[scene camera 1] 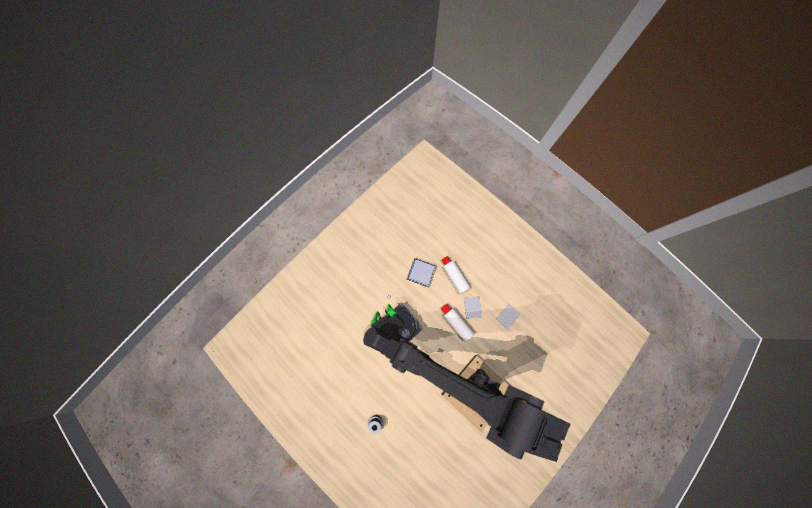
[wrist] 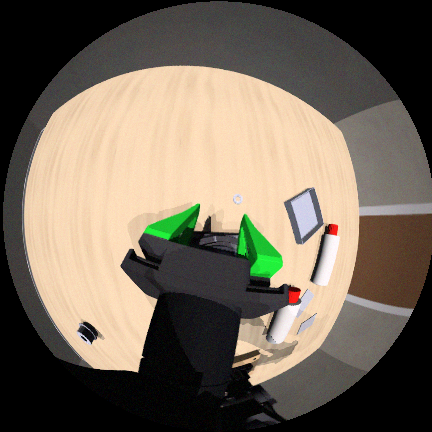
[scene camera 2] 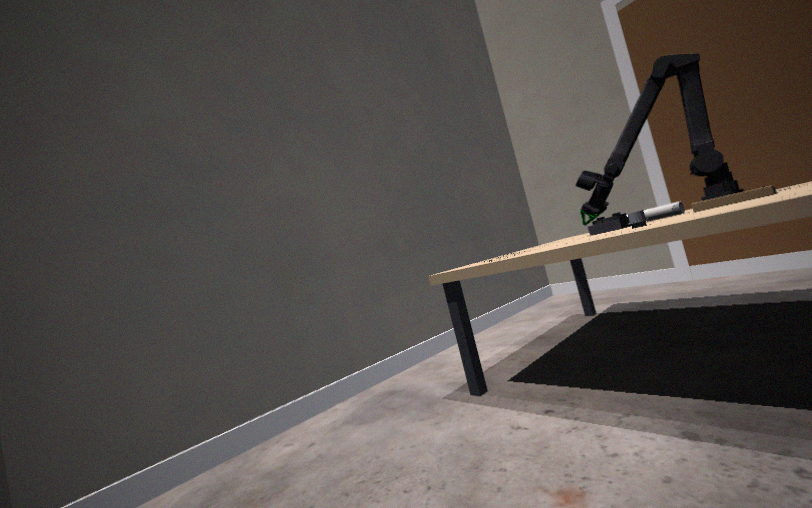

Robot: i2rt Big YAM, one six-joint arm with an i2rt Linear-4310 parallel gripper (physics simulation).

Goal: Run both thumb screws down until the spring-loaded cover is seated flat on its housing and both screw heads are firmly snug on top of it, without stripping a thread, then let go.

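Seen in the pictures: gripper, fingertip midpoint: (scene camera 1: 383,308) (wrist: 220,212) (scene camera 2: 587,222); arm's base, link origin: (scene camera 2: 723,197).
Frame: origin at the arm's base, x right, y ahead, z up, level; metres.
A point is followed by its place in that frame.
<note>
The dark housing with its cover (scene camera 1: 410,318) {z 0.026, x -0.034, y 0.343 m} (scene camera 2: 607,224) (wrist: 219,243) {z 0.024, x -0.084, y 0.394 m} sits on the table under the wrist, largely hidden by the gripper body in the wrist view. A round grey screw head (scene camera 1: 405,332) {z 0.040, x -0.079, y 0.314 m} seems to show on it in scene camera 1. The other screw head cannot be made out, nor can I tell if the cover is flat. My gripper (scene camera 1: 383,313) {z 0.031, x -0.089, y 0.431 m} (scene camera 2: 587,218) {z 0.031, x -0.089, y 0.431 m} (wrist: 220,212) {z 0.031, x -0.089, y 0.431 m} is part open, its green fingers apart with nothing held between them. The fingertips are low at the housing's edge; contact cannot be told.
A small ring (scene camera 1: 388,296) {z -0.025, x -0.052, y 0.463 m} (wrist: 237,199) {z -0.024, x -0.048, y 0.456 m} lies near the housing. A shallow grey tray (scene camera 1: 421,272) {z -0.025, x 0.111, y 0.457 m} (wrist: 304,215) {z -0.025, x 0.113, y 0.455 m}, two white red-capped bottles (scene camera 1: 456,275) {z 0.024, x 0.200, y 0.362 m} (scene camera 1: 459,324) {z 0.024, x 0.093, y 0.216 m} and two grey squares (scene camera 1: 472,307) {z -0.023, x 0.182, y 0.228 m} (scene camera 1: 508,316) {z -0.023, x 0.271, y 0.113 m} lie on one side. A black cylinder (scene camera 1: 375,424) {z 0.024, x -0.354, y 0.126 m} (wrist: 87,333) {z 0.007, x -0.348, y 0.134 m} stands on the other.
</note>
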